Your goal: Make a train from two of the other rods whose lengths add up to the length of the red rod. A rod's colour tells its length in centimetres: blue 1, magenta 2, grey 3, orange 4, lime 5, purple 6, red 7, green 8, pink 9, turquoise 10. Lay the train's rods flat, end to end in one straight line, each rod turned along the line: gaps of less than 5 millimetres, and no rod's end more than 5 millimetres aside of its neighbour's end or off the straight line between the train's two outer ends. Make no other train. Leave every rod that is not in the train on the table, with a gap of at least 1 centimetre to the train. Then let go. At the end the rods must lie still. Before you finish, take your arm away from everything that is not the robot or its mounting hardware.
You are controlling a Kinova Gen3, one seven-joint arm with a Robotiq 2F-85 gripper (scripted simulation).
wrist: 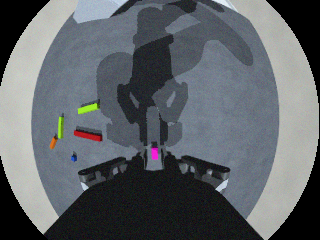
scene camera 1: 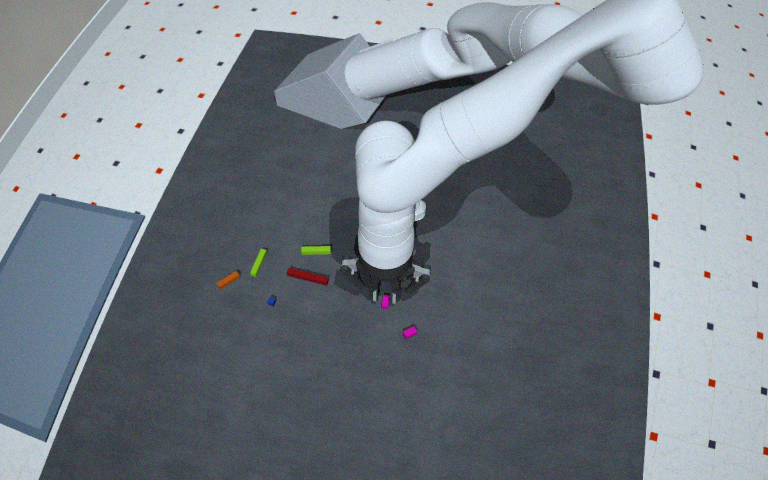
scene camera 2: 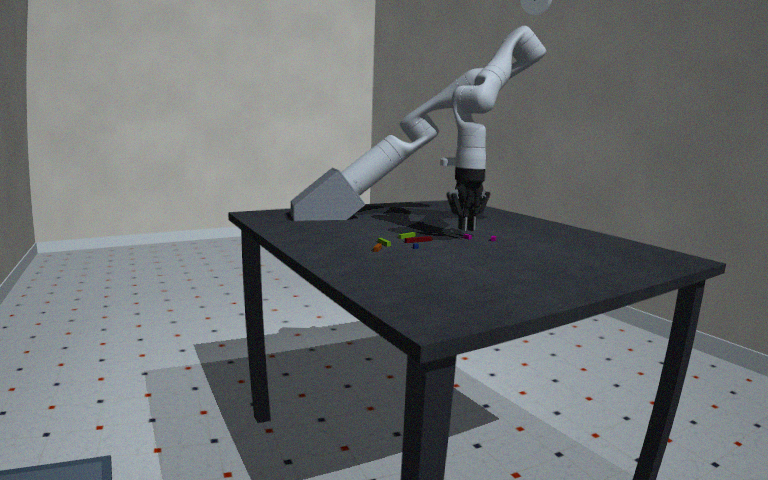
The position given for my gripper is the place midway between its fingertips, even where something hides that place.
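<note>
What I see here is my gripper (scene camera 1: 385, 297). The same gripper (scene camera 2: 466, 231) is visible to me from another place too, and from the wrist I can see my gripper (wrist: 154, 154) as well.
</note>
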